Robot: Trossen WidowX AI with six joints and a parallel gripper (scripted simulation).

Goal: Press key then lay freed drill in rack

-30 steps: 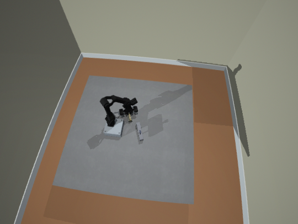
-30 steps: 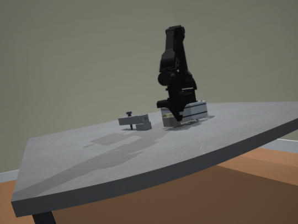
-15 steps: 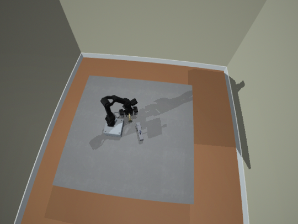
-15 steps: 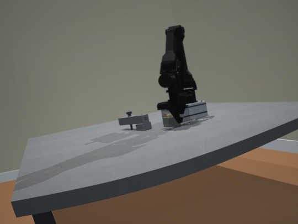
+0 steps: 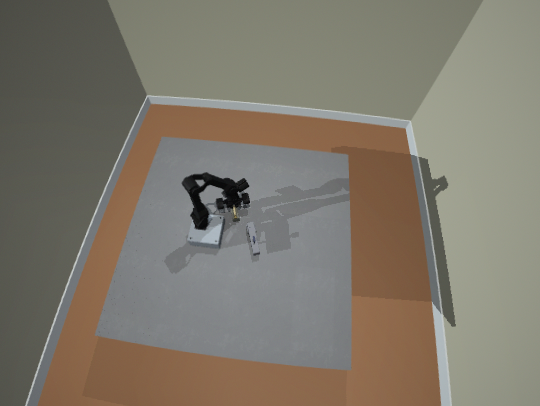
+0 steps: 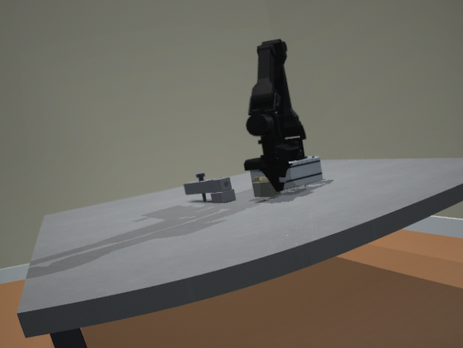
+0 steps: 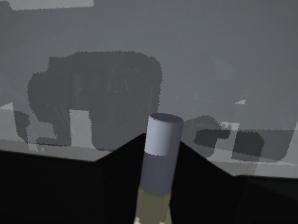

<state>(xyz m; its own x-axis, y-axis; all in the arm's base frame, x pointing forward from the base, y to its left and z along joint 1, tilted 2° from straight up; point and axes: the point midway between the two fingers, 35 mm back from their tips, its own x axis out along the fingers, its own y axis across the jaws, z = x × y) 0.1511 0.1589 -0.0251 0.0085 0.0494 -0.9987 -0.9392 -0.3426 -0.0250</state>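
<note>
Now: gripper tip 40 mm to the left of the drill, 30 mm below it and 10 mm short of it. From my gripper tip the other things lie so: dark blue key 200 mm to the right, 150 mm ahead, 40 mm above; then rack 50 mm to the right, 10 mm ahead, 10 mm above.
</note>
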